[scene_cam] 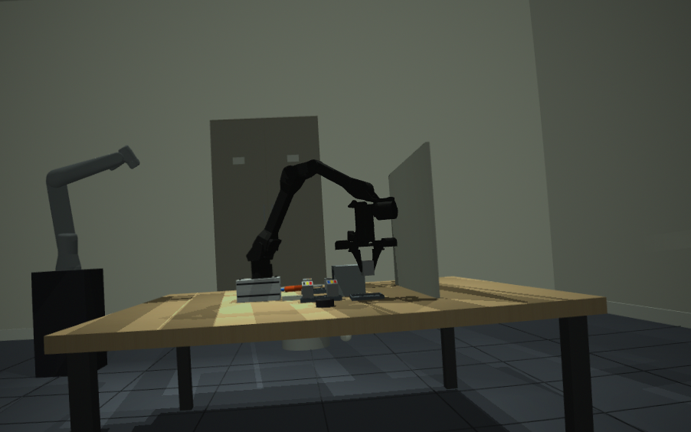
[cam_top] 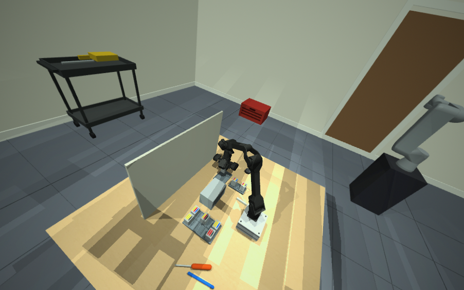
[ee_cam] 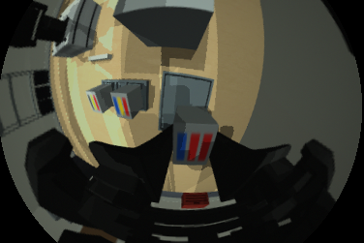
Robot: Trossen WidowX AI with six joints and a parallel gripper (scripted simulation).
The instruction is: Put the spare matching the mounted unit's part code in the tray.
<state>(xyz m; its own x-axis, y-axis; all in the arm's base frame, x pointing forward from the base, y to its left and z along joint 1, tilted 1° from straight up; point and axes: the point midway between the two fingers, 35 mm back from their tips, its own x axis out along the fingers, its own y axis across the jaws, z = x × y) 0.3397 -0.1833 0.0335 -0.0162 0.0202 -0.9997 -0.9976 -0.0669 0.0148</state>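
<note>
The flat dark tray lies 10 mm behind my gripper tip and 80 mm below it. From my gripper tip the other things lie so: mounted unit: 50 mm behind, 210 mm to the left, 30 mm below; upright grey panel: 180 mm ahead, 200 mm to the left, 140 mm above.
</note>
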